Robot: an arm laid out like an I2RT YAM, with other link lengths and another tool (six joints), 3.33 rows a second.
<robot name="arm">
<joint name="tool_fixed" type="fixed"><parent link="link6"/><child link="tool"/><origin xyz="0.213 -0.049 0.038" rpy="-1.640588 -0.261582 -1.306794"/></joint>
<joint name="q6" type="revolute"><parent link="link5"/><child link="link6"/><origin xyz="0.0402 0 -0.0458" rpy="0 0 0"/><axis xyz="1 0 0"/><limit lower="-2.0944" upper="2.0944"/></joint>
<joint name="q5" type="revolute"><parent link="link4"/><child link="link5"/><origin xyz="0.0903 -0.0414 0.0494" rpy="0 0 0"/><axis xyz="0 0 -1"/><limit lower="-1.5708" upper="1.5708"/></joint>
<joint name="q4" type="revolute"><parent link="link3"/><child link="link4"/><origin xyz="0.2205 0.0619 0.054" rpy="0 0 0"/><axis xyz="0 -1 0"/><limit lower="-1.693" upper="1.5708"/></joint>
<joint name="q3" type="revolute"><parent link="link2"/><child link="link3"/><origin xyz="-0.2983 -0.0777 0" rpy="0 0 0"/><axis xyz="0 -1 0"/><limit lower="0" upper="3.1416"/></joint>
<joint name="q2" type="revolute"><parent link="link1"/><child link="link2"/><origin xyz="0.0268 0.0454 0.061" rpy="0 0 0"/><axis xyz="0 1 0"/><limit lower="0" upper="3.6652"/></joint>
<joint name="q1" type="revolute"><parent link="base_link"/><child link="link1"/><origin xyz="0 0 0.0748" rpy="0 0 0"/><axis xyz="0 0 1"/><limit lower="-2.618" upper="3.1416"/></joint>
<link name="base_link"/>
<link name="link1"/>
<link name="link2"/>
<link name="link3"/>
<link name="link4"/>
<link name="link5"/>
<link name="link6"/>
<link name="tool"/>
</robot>
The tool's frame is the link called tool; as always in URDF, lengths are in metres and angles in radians.
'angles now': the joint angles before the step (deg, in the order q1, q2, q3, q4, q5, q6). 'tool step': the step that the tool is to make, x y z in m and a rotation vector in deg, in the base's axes. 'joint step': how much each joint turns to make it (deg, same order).
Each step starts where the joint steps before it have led.
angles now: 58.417, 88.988, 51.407, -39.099, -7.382, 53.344
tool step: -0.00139, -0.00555, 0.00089, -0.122, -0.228, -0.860
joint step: 0.018, -1.089, -0.852, -0.122, 0.454, 0.801
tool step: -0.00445, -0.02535, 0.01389, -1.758, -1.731, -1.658
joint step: 0.598, -4.953, -0.850, -4.549, 2.844, 1.657
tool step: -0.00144, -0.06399, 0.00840, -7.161, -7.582, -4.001
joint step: 4.613, -7.762, -5.912, -4.705, 11.625, 6.395
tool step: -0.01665, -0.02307, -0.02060, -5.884, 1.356, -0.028
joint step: 3.323, 3.132, -3.478, 0.229, 1.622, 3.208
